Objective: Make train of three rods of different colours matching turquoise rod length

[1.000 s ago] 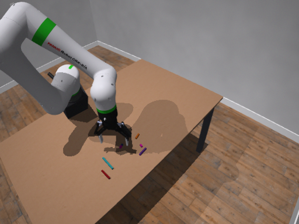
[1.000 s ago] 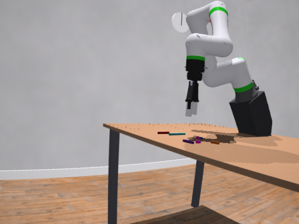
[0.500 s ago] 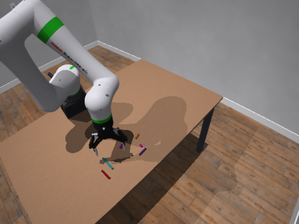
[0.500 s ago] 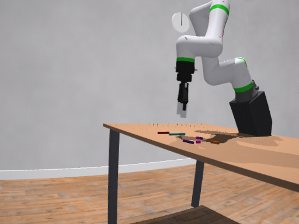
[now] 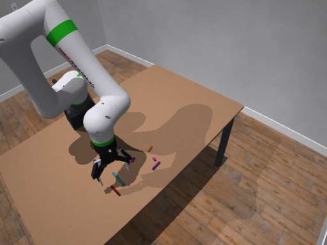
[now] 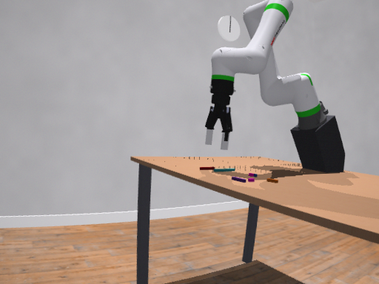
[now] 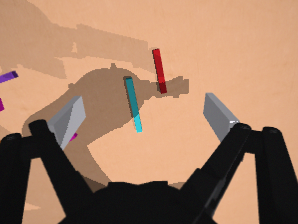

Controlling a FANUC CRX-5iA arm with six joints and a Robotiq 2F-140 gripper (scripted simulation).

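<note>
Now: hand 3 cm to the left of the red rod and 10 cm above it. Also, from my hand: purple rod (10 cm ahead, 20 cm to the left, 10 cm below); then blue rod (3 cm behind, 18 cm to the left, 10 cm below); then turquoise rod (3 cm behind, 3 cm to the left, 10 cm below).
</note>
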